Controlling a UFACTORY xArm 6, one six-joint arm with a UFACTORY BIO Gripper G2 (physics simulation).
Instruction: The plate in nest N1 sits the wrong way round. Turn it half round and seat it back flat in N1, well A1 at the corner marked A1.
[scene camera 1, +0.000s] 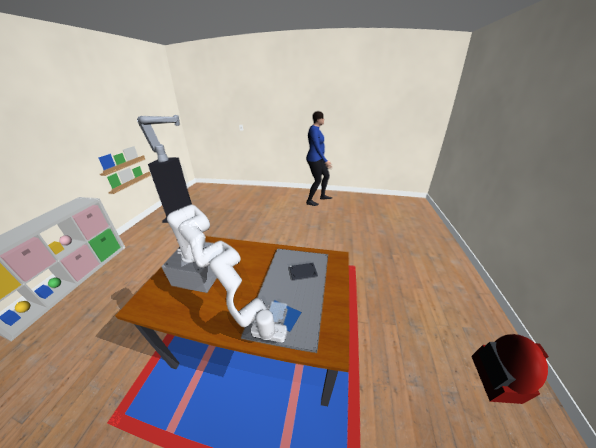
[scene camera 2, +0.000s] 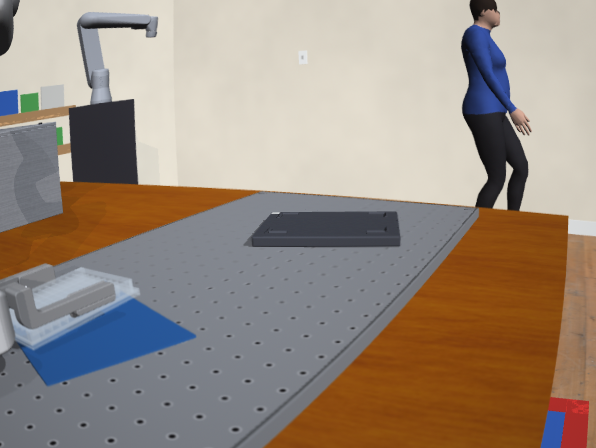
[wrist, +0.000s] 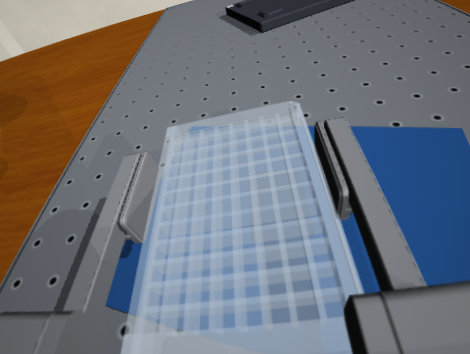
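The clear, pale-blue well plate (scene camera 1: 278, 306) (scene camera 2: 75, 285) (wrist: 240, 200) is between the two grey fingers of my gripper (scene camera 2: 72, 290) (wrist: 239, 165), which is shut on its long sides. The plate looks roughly level, low over the blue sheet; whether it touches the sheet cannot be told. Its well A1 cannot be made out. The dark nest (scene camera 1: 303, 271) (scene camera 2: 325, 227) (wrist: 300, 14) lies farther back on the grey board, with no plate in it. A small white mark (scene camera 2: 275, 213) shows at its far left corner in scene camera 2; its lettering is unreadable.
The blue sheet (scene camera 1: 295, 318) (scene camera 2: 155, 327) (wrist: 415, 200) lies on the perforated grey board (scene camera 1: 300, 340) (scene camera 2: 280, 345) (wrist: 200, 80), on a wooden table (scene camera 1: 336, 320) (scene camera 2: 425, 340). The arm's grey base block (scene camera 1: 187, 275) (scene camera 2: 27, 175) stands left. A person (scene camera 1: 316, 150) (scene camera 2: 487, 90) stands beyond the table.
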